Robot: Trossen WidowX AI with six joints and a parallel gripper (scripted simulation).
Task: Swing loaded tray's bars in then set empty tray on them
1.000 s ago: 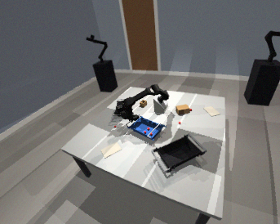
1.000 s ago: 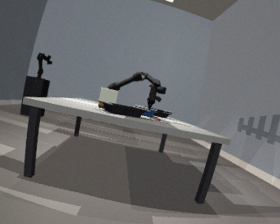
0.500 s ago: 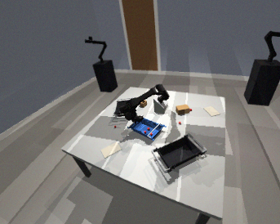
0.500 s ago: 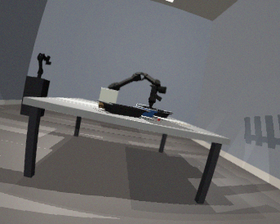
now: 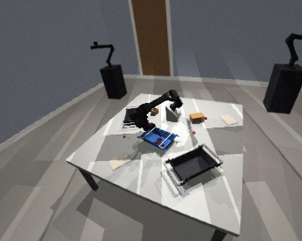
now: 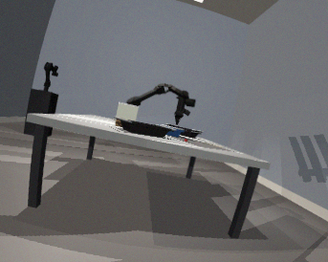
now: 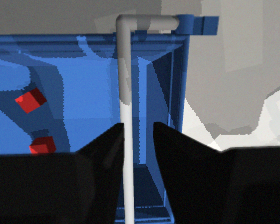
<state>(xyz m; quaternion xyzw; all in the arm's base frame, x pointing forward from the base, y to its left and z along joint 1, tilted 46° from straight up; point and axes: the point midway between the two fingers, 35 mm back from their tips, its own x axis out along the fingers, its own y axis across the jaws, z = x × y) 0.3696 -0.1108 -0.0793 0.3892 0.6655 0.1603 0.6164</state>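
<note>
Right now my gripper tip is 270 mm past the dark tray, 270 mm to the left of it and 50 mm above it. The rest, counted from my gripper tip: brown box (370 mm behind, 370 mm to the left, 60 mm below).
</note>
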